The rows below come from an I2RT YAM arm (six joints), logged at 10 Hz.
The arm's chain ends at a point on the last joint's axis. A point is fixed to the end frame.
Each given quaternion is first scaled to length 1.
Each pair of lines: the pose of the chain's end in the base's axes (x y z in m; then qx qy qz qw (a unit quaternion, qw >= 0)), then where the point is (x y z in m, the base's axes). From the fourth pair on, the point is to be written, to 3 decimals.
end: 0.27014, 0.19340, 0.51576, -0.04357, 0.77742, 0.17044, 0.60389
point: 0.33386 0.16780 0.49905
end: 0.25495, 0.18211, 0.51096, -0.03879, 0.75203, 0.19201, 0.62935
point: 0.31998 0.15805 0.49730
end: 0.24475, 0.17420, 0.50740, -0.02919, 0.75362, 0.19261, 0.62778
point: 0.30935 0.14946 0.49292
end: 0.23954, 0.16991, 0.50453, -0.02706, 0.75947, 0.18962, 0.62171
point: 0.304 0.145 0.489
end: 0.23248, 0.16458, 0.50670, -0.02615, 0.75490, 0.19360, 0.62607
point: 0.297 0.140 0.492
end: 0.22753, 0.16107, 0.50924, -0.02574, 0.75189, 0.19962, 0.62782
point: 0.292 0.137 0.494
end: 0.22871, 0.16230, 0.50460, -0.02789, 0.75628, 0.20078, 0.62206
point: 0.293 0.138 0.489
